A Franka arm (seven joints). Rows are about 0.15 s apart.
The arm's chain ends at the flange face. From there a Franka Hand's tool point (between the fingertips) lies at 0.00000 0.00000 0.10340 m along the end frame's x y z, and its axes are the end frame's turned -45 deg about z.
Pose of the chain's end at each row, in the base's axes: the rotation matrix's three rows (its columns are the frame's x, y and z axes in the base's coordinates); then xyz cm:
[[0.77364 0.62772 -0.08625], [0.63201 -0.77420 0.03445], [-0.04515 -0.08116 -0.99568]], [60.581 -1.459 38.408]
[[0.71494 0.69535 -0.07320], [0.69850 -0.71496 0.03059], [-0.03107 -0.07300 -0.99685]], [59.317 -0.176 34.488]
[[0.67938 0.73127 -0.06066], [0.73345 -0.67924 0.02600], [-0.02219 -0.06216 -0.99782]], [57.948 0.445 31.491]
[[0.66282 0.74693 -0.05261], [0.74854 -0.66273 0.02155], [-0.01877 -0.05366 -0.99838]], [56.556 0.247 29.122]
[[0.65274 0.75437 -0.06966], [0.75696 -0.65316 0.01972], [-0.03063 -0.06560 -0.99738]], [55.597 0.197 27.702]
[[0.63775 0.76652 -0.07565], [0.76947 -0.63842 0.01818], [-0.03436 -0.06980 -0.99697]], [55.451 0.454 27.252]
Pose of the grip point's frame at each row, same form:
[[0.10318 0.99091 -0.08625], [0.99434 -0.10054 0.03445], [0.02546 -0.08931 -0.99568]], [59.689 -1.103 28.113]
[[0.01385 0.99723 -0.07320], [0.99947 -0.01164 0.03059], [0.02965 -0.07359 -0.99685]], [58.560 0.140 24.181]
[[-0.03669 0.99748 -0.06066], [0.99892 0.03833 0.02600], [0.02826 -0.05964 -0.99782]], [57.321 0.714 21.174]
[[-0.05947 0.99684 -0.05261], [0.99792 0.06068 0.02155], [0.02467 -0.05122 -0.99838]], [56.012 0.470 18.799]
[[-0.07186 0.99498 -0.06966], [0.99711 0.07340 0.01972], [0.02473 -0.06804 -0.99738]], [54.877 0.401 17.389]
[[-0.09105 0.99297 -0.07565], [0.99553 0.09267 0.01818], [0.02506 -0.07365 -0.99697]], [54.669 0.642 16.943]

